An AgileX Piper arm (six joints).
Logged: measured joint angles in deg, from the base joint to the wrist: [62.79, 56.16, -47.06, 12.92, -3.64, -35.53]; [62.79, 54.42, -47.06, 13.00, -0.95, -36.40]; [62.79, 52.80, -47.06, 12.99, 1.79, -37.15]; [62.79, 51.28, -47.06, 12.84, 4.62, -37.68]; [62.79, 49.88, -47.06, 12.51, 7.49, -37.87]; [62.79, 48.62, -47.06, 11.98, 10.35, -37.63]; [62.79, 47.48, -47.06, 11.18, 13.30, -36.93]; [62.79, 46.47, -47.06, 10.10, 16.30, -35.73]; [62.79, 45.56, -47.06, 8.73, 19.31, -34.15]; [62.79, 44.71, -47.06, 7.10, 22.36, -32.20]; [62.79, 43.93, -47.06, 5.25, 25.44, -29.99]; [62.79, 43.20, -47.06, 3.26, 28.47, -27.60]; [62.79, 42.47, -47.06, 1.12, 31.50, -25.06]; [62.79, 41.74, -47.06, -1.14, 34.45, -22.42]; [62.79, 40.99, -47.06, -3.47, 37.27, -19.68]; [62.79, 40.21, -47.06, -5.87, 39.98, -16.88]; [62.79, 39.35, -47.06, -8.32, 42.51, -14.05]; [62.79, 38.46, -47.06, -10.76, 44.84, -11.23]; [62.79, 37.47, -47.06, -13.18, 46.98, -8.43]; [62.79, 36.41, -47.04, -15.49, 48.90, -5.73]
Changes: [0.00, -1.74, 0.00, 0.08, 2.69, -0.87]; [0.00, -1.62, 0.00, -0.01, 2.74, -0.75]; [0.00, -1.52, 0.00, -0.15, 2.83, -0.53]; [0.00, -1.40, 0.00, -0.33, 2.87, -0.19]; [0.00, -1.26, 0.00, -0.53, 2.86, 0.24]; [0.00, -1.14, 0.00, -0.80, 2.95, 0.70]; [0.00, -1.01, 0.00, -1.08, 3.00, 1.20]; [0.00, -0.91, 0.00, -1.37, 3.01, 1.58]; [0.00, -0.85, 0.00, -1.63, 3.05, 1.95]; [0.00, -0.78, 0.00, -1.85, 3.08, 2.21]; [0.00, -0.73, 0.00, -1.99, 3.03, 2.39]; [0.00, -0.73, 0.00, -2.14, 3.03, 2.54]; [0.00, -0.73, 0.00, -2.26, 2.95, 2.64]; [0.00, -0.75, 0.00, -2.33, 2.82, 2.74]; [0.00, -0.78, 0.00, -2.40, 2.71, 2.80]; [0.00, -0.86, 0.00, -2.45, 2.53, 2.83]; [0.00, -0.89, 0.00, -2.44, 2.33, 2.82]; [0.00, -0.99, 0.00, -2.42, 2.14, 2.80]; [0.00, -1.06, 0.02, -2.31, 1.92, 2.70]
